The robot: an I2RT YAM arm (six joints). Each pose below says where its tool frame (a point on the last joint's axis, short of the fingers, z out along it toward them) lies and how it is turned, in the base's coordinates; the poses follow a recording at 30 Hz.
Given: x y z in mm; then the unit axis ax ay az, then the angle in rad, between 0 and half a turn.
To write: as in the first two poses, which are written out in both.
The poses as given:
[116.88 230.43 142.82 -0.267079 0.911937 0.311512 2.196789]
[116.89 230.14 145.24 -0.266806 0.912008 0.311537 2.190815]
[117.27 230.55 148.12 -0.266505 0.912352 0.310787 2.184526]
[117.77 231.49 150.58 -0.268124 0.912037 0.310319 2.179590]
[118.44 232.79 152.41 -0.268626 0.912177 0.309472 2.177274]
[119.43 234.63 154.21 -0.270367 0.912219 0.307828 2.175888]
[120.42 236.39 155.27 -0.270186 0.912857 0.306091 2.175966]
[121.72 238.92 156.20 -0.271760 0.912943 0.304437 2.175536]
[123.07 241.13 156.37 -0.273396 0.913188 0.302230 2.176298]
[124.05 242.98 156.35 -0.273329 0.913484 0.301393 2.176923]
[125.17 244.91 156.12 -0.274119 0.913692 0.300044 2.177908]
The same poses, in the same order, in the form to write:
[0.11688 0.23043 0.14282 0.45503 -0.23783 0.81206 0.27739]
[0.11689 0.23014 0.14524 0.45768 -0.23722 0.81088 0.27699]
[0.11727 0.23055 0.14812 0.46048 -0.23657 0.80987 0.27588]
[0.11777 0.23149 0.15058 0.46267 -0.23770 0.80855 0.27511]
[0.11844 0.23279 0.15241 0.46369 -0.23800 0.80819 0.27419]
[0.11943 0.23463 0.15421 0.46431 -0.23946 0.80793 0.27264]
[0.12042 0.23639 0.15527 0.46427 -0.23930 0.80851 0.27110]
[0.12172 0.23892 0.15620 0.46446 -0.24067 0.80850 0.26961]
[0.12307 0.24113 0.15637 0.46413 -0.24217 0.80887 0.26771]
[0.12405 0.24298 0.15635 0.46385 -0.24215 0.80927 0.26701]
[0.12517 0.24491 0.15612 0.46341 -0.24291 0.80966 0.26588]

